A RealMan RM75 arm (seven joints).
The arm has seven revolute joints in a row. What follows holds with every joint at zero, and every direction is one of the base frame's. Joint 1 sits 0.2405 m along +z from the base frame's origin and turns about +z. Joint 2 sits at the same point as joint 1 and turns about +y. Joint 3 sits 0.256 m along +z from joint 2 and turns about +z. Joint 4 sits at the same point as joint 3 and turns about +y. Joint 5 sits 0.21 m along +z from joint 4 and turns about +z. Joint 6 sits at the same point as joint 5 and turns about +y. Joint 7 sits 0.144 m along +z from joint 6 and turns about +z. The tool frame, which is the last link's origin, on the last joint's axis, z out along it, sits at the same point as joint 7; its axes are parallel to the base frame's.
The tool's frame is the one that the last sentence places.
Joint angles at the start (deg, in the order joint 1, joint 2, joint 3, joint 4, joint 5, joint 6, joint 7):
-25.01, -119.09, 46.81, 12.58, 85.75, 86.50, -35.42
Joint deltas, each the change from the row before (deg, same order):
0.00, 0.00, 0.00, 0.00, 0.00, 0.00, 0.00
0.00, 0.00, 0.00, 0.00, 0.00, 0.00, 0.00
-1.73, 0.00, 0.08, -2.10, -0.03, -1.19, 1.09
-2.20, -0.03, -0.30, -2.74, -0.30, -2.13, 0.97
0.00, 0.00, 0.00, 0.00, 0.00, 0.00, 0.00
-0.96, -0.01, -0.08, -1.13, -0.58, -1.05, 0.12
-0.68, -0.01, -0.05, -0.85, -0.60, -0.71, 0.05
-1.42, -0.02, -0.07, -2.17, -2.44, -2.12, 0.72
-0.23, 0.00, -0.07, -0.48, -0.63, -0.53, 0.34
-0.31, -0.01, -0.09, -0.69, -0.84, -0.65, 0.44
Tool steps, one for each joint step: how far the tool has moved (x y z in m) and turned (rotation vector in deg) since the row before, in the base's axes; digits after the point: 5 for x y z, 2 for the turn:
0.00000, 0.00000, 0.00000, 0.00, 0.00, 0.00
0.00000, 0.00000, 0.00000, 0.00, 0.00, 0.00
0.00463, 0.00434, -0.00670, -0.56, 0.45, -0.22
0.00484, 0.00655, -0.00818, -0.49, 0.48, 0.73
0.00000, 0.00000, 0.00000, 0.00, 0.00, 0.00
0.00211, 0.00368, -0.00282, -0.06, -0.03, 0.70
0.00160, 0.00267, -0.00182, 0.02, -0.17, 0.61
0.00183, 0.00686, -0.00346, 0.94, -0.29, 2.12
-0.00024, 0.00138, -0.00054, 0.40, 0.03, 0.56
-0.00021, 0.00158, -0.00090, 0.46, -0.03, 0.76

